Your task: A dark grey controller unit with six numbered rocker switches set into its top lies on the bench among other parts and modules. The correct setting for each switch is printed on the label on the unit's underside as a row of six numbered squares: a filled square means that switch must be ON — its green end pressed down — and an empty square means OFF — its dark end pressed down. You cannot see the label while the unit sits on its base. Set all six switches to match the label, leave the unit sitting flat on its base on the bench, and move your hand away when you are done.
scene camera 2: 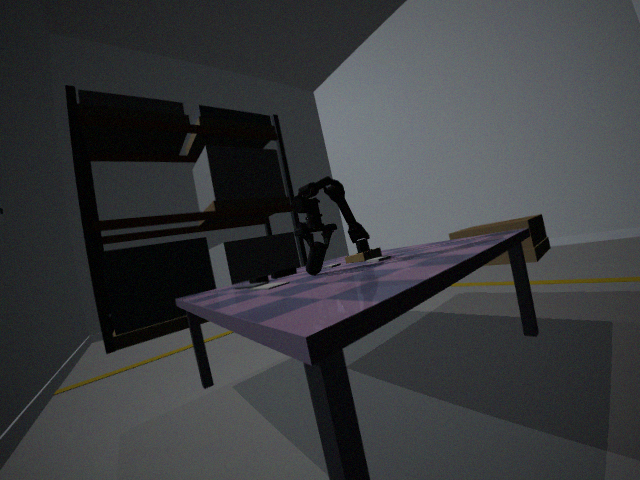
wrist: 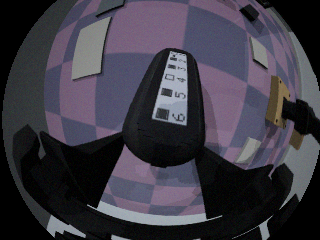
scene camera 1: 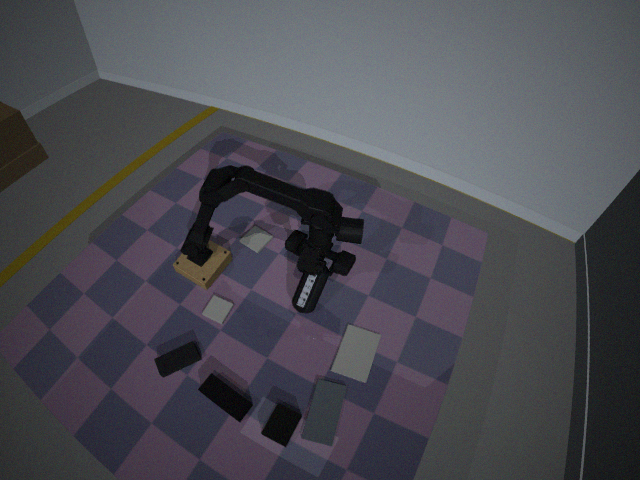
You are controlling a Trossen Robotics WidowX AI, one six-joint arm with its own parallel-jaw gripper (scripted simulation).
Labels:
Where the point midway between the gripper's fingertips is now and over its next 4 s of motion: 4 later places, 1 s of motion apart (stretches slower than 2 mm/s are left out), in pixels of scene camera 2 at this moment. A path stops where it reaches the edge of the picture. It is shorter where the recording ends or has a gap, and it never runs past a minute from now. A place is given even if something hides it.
The gripper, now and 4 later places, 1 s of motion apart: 320,249; 323,253; 327,257; 330,263; 331,269

